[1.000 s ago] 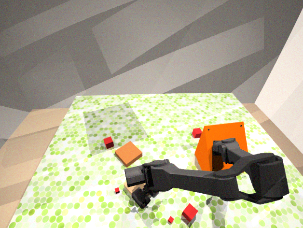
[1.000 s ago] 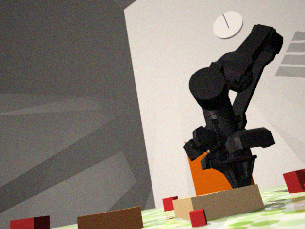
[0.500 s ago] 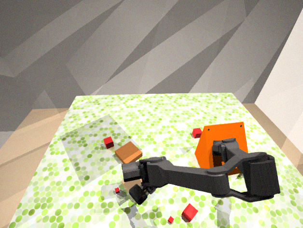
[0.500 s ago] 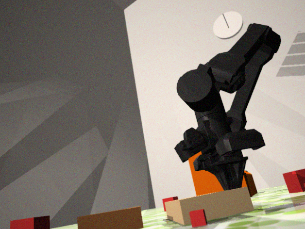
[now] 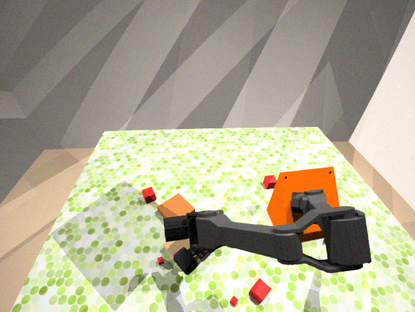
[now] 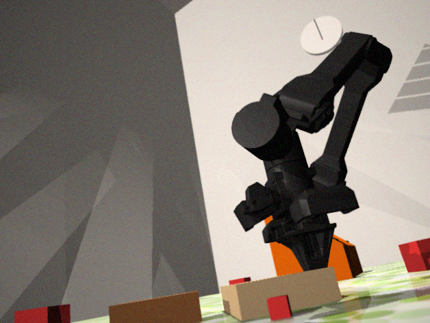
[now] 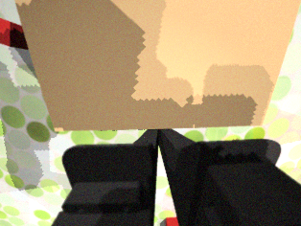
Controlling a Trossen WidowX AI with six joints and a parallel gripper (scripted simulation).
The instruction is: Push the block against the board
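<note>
My gripper tip is now 4 cm short of the tan board, 4 cm to the left of it and 1 cm below it. Also, from my gripper tip: orange-brown square block: 10 cm ahead, 17 cm to the right, 1 cm above.
</note>
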